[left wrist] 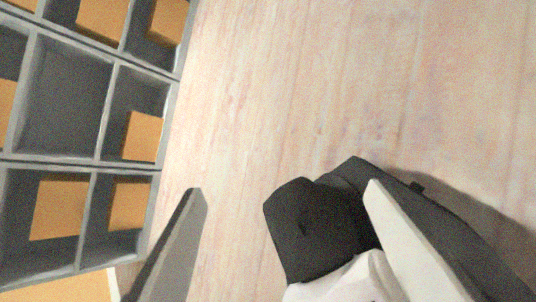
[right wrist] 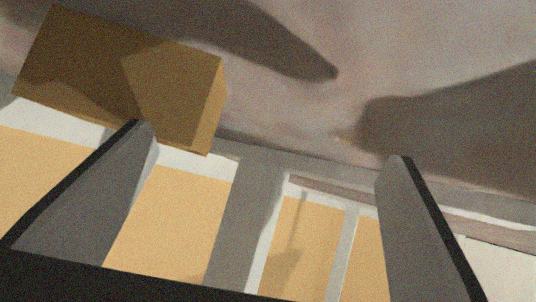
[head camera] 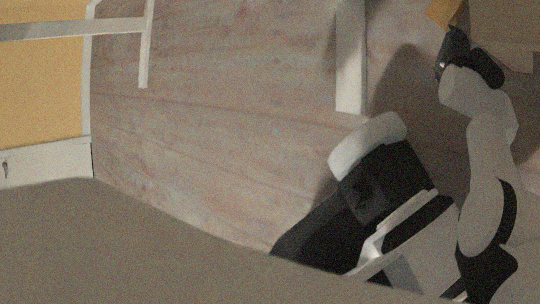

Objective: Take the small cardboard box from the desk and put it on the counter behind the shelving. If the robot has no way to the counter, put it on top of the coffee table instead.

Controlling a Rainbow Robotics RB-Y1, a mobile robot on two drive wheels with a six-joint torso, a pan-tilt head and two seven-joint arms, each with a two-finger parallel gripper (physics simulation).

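Places are measured from the robot's base along level axes (x back, y right, z up), in centimetres.
Pixels of known places: left gripper, fingertip midpoint: [left wrist: 284,193]; right gripper, fingertip midpoint: [right wrist: 266,153] [head camera: 444,47].
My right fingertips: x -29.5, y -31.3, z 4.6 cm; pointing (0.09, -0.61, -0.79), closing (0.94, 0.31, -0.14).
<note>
Behind a point stands the place of what it marks.
The small cardboard box [head camera: 442,12] {x -35.4, y -36.9, z 5.2 cm} [right wrist: 175,95] {x -34.1, y -34.1, z 2.9 cm} lies on the pinkish wood-patterned floor, partly in shadow. It shows at the top right in the head view and at the upper left in the right wrist view, close to the white skirting. My right gripper [head camera: 452,30] [right wrist: 266,153] {x -29.5, y -31.3, z 4.6 cm} is open and empty beside it. One finger overlaps the box's lower edge in the right wrist view; I cannot tell whether they touch. My left gripper [left wrist: 284,193] {x 45.3, y -16.0, z 54.1 cm} is open and empty above the floor. Grey shelving [left wrist: 169,120] {x 197.0, y 106.2, z 3.3 cm} with several orange boxes stands at the left of the left wrist view. I cannot identify the counter or coffee table.
A white post [head camera: 350,75] stands left of my right arm in the head view. White bars [head camera: 145,55] show at the upper left before an orange wall [head camera: 40,95] {x 184.6, y -222.4, z 51.0 cm}. A grey-brown surface [head camera: 100,240] {x -33.8, y -10.7, z 78.5 cm} covers the lower left. A black part [left wrist: 320,225] {x 44.3, y -5.8, z 33.1 cm} shows between the left fingers' outlines.
</note>
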